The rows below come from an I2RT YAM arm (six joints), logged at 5 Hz.
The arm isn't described. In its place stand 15 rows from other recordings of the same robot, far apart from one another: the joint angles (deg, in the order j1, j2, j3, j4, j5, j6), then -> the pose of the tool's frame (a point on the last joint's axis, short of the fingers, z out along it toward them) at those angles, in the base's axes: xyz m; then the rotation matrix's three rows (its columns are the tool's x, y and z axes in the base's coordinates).
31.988 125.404 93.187 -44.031 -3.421 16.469 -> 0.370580, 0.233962, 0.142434; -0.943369, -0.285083, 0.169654; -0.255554, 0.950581, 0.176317; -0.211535, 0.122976, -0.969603
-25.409 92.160 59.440 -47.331 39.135 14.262 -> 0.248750, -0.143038, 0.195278; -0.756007, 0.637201, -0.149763; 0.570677, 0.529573, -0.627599; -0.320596, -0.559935, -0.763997
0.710 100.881 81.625 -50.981 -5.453 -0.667 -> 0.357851, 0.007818, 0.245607; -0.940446, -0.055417, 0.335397; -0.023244, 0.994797, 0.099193; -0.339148, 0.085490, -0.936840
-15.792 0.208 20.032 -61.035 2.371 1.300 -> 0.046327, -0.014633, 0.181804; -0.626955, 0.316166, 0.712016; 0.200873, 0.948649, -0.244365; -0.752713, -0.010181, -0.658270
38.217 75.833 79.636 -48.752 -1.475 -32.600 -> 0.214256, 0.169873, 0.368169; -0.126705, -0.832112, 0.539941; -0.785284, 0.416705, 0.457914; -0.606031, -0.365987, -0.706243
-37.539 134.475 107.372 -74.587 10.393 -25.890 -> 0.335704, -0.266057, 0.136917; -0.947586, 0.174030, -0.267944; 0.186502, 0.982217, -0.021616; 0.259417, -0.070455, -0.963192
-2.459 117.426 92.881 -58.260 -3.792 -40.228 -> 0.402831, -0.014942, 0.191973; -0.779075, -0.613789, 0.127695; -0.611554, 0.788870, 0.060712; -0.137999, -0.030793, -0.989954
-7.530 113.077 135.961 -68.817 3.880 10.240 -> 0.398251, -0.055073, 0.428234; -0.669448, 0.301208, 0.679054; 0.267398, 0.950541, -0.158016; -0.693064, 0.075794, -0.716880
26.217 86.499 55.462 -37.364 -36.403 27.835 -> 0.244128, 0.143766, 0.206654; -0.995155, -0.098254, 0.003623; -0.071138, 0.744968, 0.663297; -0.067871, 0.659825, -0.748348
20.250 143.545 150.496 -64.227 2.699 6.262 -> 0.495482, 0.181006, 0.267405; -0.819682, -0.233839, 0.522915; -0.186265, 0.972078, 0.142722; -0.541688, 0.019586, -0.840351
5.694 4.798 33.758 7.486 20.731 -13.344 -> 0.029655, -0.009707, 0.370448; 0.531196, 0.321839, 0.783742; -0.163960, 0.946605, -0.277591; -0.831233, 0.018953, 0.555601
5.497 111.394 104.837 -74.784 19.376 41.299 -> 0.382119, 0.024909, 0.284584; -0.766125, 0.618927, 0.173154; 0.551755, 0.771562, -0.316635; -0.329573, -0.147043, -0.932609
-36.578 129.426 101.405 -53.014 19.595 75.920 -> 0.353362, -0.277087, 0.149070; 0.392270, 0.916191, -0.081960; 0.846804, -0.394480, -0.356802; -0.359230, 0.070559, -0.930578
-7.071 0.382 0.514 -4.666 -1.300 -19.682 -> 0.109375, -0.012753, 0.167163; -0.107756, 0.068323, 0.991827; -0.325927, 0.940073, -0.100168; -0.939234, -0.334057, -0.079030
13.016 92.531 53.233 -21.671 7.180 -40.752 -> 0.305285, 0.066004, 0.172919; -0.538052, -0.680614, 0.497257; -0.789124, 0.614089, -0.013336; -0.296284, -0.399573, -0.867501
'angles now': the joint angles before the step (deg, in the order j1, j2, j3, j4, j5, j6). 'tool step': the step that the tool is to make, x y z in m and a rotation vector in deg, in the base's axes. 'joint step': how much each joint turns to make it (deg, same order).
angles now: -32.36, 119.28, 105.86, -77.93, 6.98, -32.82
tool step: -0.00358, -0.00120, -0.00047, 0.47, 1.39, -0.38
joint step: -0.39, 0.09, 0.00, -1.34, 0.35, 0.00
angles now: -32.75, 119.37, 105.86, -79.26, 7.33, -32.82
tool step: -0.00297, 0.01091, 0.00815, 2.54, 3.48, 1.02
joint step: 1.09, -0.02, 1.66, -5.99, -0.30, 0.04
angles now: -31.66, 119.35, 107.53, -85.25, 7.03, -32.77
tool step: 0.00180, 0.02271, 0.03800, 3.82, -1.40, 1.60
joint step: 2.69, -1.20, 6.88, -8.85, -4.11, 0.56
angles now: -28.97, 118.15, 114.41, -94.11, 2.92, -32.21
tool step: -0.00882, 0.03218, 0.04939, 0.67, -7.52, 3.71
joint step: 3.45, -5.93, 3.19, -2.73, -4.00, -0.59
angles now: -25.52, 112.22, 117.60, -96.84, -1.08, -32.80
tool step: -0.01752, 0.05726, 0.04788, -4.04, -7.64, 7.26
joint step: 8.09, -8.83, -0.24, 0.01, 1.00, 0.76
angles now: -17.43, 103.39, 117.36, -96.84, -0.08, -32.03
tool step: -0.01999, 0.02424, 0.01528, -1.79, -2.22, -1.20
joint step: 3.58, -5.57, -3.02, 0.00, 1.81, 4.57
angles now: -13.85, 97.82, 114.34, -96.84, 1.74, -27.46
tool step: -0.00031, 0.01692, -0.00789, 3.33, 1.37, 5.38
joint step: 2.84, -0.98, -3.03, 0.00, -3.30, -2.06
